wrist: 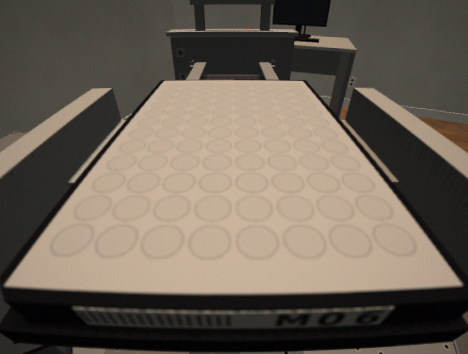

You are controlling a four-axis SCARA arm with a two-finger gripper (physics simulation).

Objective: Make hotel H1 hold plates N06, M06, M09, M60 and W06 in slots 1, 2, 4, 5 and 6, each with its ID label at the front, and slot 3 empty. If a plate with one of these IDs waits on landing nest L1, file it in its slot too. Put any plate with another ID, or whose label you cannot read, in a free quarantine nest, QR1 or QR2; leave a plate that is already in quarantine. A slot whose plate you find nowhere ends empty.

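A plate point(235, 172) with a pale top, rows of round wells and a dark rim fills the middle of the wrist view. It looks level. Its front label point(232, 318) faces the camera and reads M06, with a barcode on the left. My gripper point(233, 108) is shut on this plate, one finger along each long side. Beyond the plate's far edge stands a grey housing point(235, 52) with a pale top board, which looks like the hotel. Two pale rails point(197, 70) point(269, 70) stick out from it towards the plate. Its small number tags are too blurred to read surely.
Two dark posts point(200, 17) point(266, 17) rise above the housing and join at a crossbar. A desk point(325, 43) with a monitor point(301, 11) stands behind to the right. Wooden floor point(445, 131) shows at right. A pale surface with small holes point(400, 350) shows below the plate's front edge.
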